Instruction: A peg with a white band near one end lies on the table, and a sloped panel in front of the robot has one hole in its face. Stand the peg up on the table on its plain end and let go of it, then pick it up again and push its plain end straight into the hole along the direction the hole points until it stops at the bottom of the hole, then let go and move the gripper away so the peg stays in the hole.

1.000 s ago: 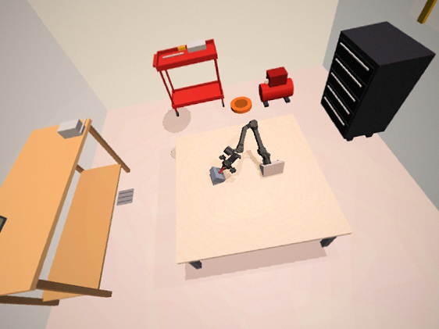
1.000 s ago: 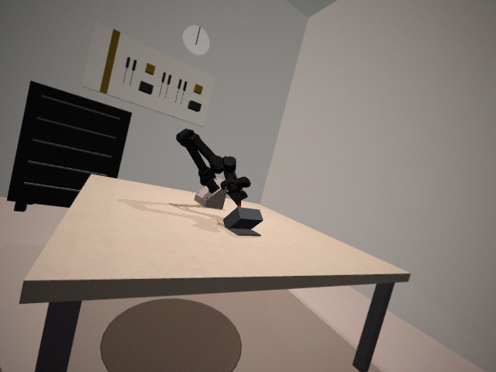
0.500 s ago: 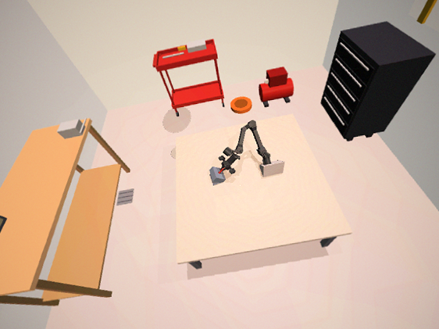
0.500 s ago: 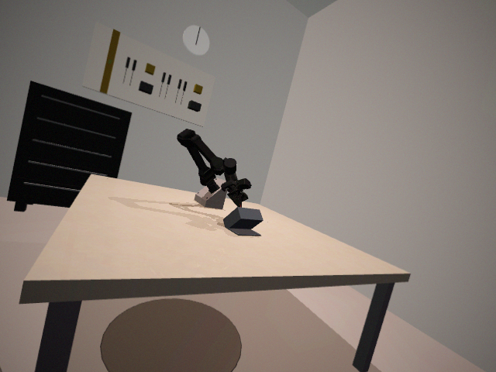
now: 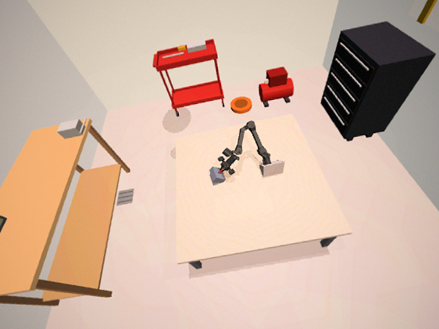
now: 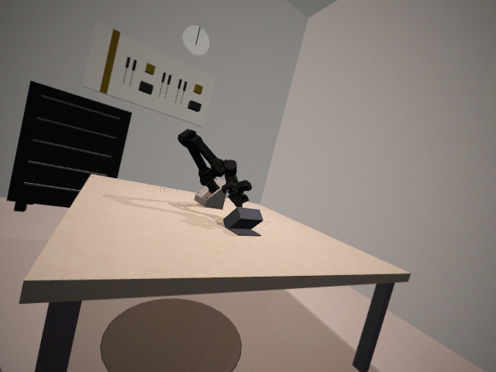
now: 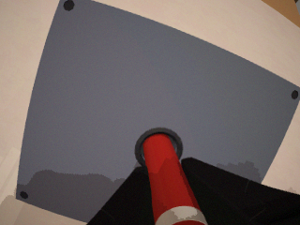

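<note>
My gripper tip is now 4 cm short of the sloped panel, 4 cm above it and 1 cm to the right of it. Also, from my gripper tip: red peg: 1 cm behind, 1 cm above.
</note>
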